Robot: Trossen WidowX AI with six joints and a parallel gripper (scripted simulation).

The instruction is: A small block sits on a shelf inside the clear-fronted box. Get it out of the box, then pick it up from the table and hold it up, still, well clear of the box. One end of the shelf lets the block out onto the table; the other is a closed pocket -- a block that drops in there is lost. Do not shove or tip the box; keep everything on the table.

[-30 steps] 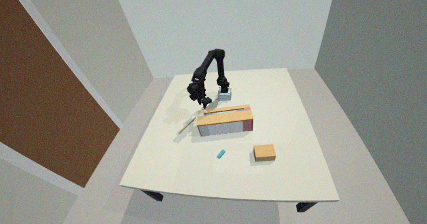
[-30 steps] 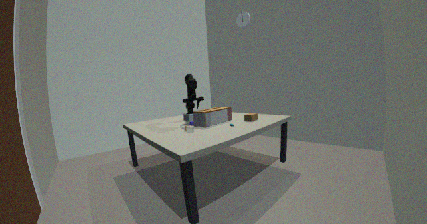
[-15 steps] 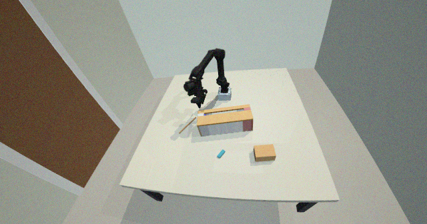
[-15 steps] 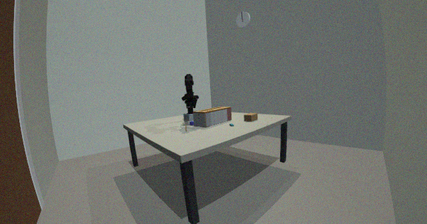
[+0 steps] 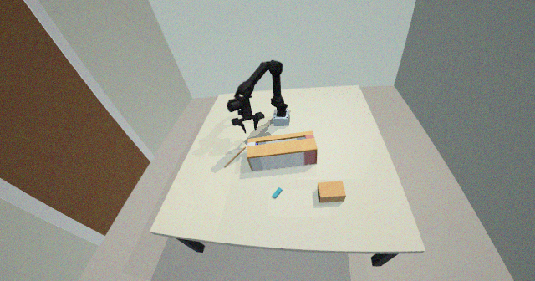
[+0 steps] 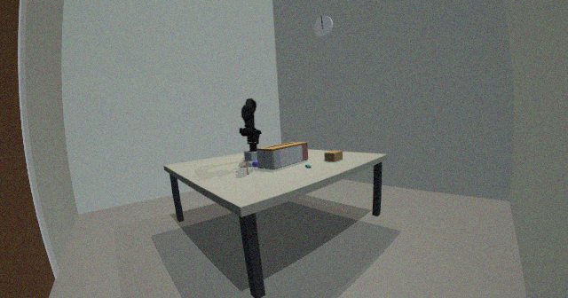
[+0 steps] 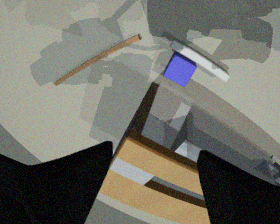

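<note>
The small blue block lies 20 mm behind my gripper tip and 140 mm below it. The rest, counted from my gripper tip: thin wooden stick (80 mm ahead, 120 mm to the right, 150 mm below); then orange block (280 mm ahead, 470 mm to the left, 130 mm below); then clear-fronted box (20 mm ahead, 180 mm to the left, 90 mm below).
</note>
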